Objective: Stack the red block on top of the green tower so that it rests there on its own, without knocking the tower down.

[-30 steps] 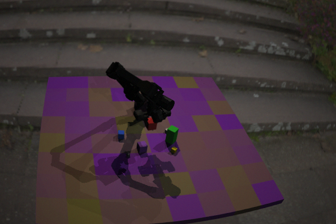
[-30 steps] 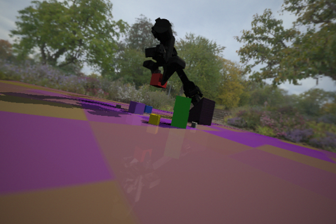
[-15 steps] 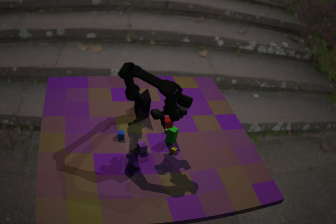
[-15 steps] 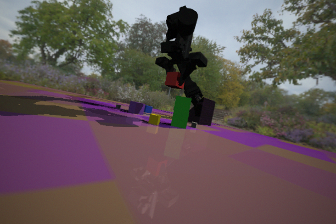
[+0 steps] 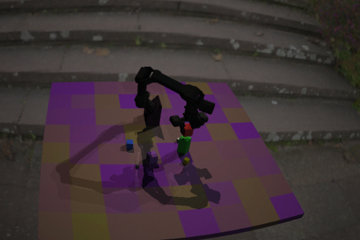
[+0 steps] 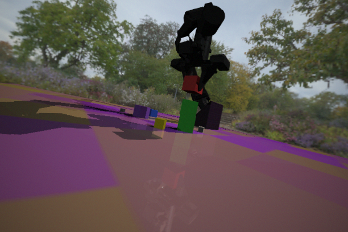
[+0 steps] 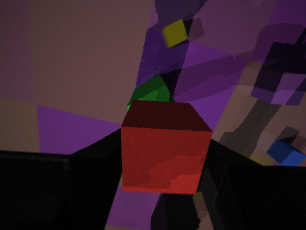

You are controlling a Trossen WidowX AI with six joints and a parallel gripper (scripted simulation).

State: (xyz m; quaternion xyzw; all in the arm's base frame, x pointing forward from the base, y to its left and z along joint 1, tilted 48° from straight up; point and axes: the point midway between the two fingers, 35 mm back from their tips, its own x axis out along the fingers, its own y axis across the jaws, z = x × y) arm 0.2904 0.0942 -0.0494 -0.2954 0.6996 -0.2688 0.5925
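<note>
The small yellow block lies 9 cm ahead of my gripper tip, 1 cm to the right of it and 11 cm below it. Round my gripper tip: blue block 7 cm behind, 27 cm to the right, 11 cm below; then purple block 5 cm ahead, 18 cm to the right, 11 cm below; then red block 2 cm above.
</note>
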